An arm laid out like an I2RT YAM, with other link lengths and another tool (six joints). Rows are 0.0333 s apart.
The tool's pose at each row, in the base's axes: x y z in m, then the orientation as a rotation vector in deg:
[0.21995, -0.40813, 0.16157, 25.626, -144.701, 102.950]
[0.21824, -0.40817, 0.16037, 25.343, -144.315, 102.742]
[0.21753, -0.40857, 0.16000, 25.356, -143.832, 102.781]
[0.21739, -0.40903, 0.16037, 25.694, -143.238, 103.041]
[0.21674, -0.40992, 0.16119, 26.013, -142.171, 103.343]
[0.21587, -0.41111, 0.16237, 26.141, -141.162, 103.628]
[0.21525, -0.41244, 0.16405, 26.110, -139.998, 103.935]
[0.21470, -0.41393, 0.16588, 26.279, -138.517, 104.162]
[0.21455, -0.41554, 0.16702, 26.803, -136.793, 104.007]
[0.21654, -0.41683, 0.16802, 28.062, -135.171, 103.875]
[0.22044, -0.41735, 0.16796, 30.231, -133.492, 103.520]
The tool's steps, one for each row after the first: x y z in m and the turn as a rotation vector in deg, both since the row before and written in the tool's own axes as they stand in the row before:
[0.00144, 0.00150, 0.00018, -0.034, 0.465, -0.159]
[0.00070, 0.00039, 0.00039, 0.147, 0.294, -0.259]
[0.00030, -0.00044, 0.00028, 0.318, 0.127, -0.387]
[0.00097, -0.00085, 0.00046, 0.466, 0.424, -0.624]
[0.00132, -0.00120, 0.00061, 0.439, 0.482, -0.514]
[0.00122, -0.00175, 0.00064, 0.492, 0.649, -0.522]
[0.00123, -0.00193, 0.00078, 0.544, 0.776, -0.811]
[0.00072, -0.00141, 0.00118, 0.407, 0.881, -1.240]
[-0.00139, -0.00184, 0.00115, 0.445, 0.420, -1.489]
[-0.00359, -0.00135, 0.00089, 0.398, 0.032, -1.990]

